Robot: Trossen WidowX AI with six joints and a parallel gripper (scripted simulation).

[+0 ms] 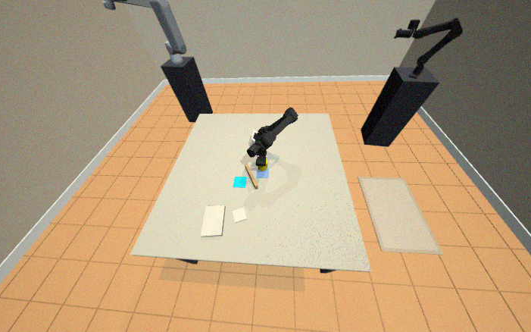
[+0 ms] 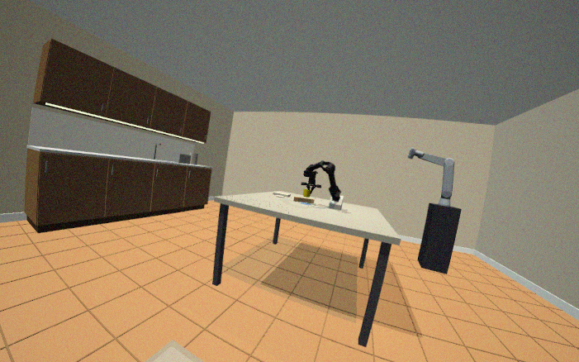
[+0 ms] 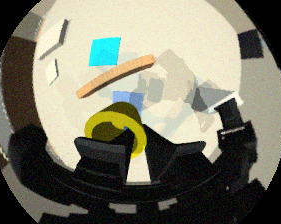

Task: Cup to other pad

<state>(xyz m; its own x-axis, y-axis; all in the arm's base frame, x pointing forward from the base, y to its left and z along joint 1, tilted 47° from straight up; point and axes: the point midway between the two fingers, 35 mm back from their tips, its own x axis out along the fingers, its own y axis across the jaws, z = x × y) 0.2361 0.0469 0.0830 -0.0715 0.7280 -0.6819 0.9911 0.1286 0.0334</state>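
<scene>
My gripper tip is 8 cm short of the wooden bar, 7 cm to the left of it and 9 cm above it. The rest, counted from my gripper tip: yellow cup 2 cm ahead; light blue pad 3 cm ahead, 11 cm below.
</scene>
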